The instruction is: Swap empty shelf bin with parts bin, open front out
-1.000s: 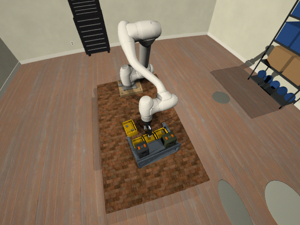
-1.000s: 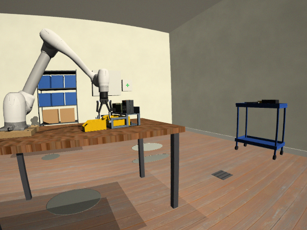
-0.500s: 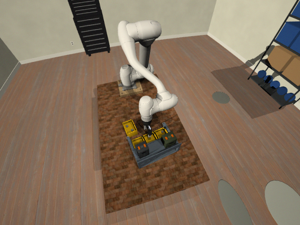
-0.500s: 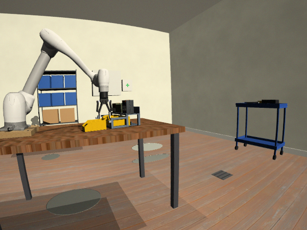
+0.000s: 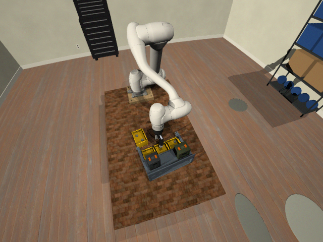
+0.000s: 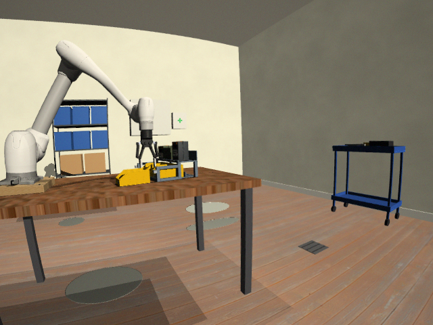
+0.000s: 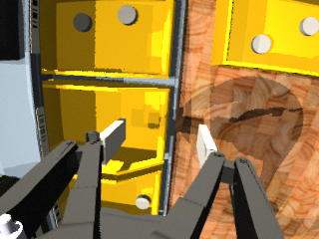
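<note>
Now: hand 70 mm above the shelf lip and 10 mm past it. From my hand the other things lie so: dark box: 200 mm ahead, 80 mm to the right, 80 mm above; board: 180 mm ahead, 40 mm to the left, 20 mm above; green box: 150 mm to the left, 150 mm ahead, 70 mm above.
</note>
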